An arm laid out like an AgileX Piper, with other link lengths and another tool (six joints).
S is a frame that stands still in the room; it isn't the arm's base.
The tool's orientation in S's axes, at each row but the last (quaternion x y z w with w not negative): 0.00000, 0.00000, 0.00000, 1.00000; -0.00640, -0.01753, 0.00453, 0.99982; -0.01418, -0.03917, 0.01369, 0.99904; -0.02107, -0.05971, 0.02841, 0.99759; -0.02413, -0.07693, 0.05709, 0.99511; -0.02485, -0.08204, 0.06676, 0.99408; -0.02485, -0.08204, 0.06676, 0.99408
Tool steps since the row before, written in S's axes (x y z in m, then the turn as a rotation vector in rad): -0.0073, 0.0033, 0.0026, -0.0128, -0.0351, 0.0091; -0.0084, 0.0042, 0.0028, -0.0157, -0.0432, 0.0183; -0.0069, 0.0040, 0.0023, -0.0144, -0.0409, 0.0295; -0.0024, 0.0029, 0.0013, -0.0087, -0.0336, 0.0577; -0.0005, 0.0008, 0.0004, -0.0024, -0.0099, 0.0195; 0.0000, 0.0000, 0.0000, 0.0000, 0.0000, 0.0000; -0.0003, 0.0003, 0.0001, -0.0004, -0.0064, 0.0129
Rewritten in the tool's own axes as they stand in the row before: -0.0073, 0.0033, 0.0026, -0.0128, -0.0351, 0.0091; -0.0083, 0.0042, 0.0031, -0.0155, -0.0433, 0.0183; -0.0066, 0.0041, 0.0029, -0.0132, -0.0414, 0.0294; -0.0021, 0.0030, 0.0017, -0.0038, -0.0357, 0.0570; -0.0003, 0.0008, 0.0005, -0.0006, -0.0107, 0.0192; 0.0000, 0.0000, 0.0000, 0.0000, 0.0000, 0.0000; -0.0002, 0.0003, 0.0002, 0.0008, -0.0071, 0.0125
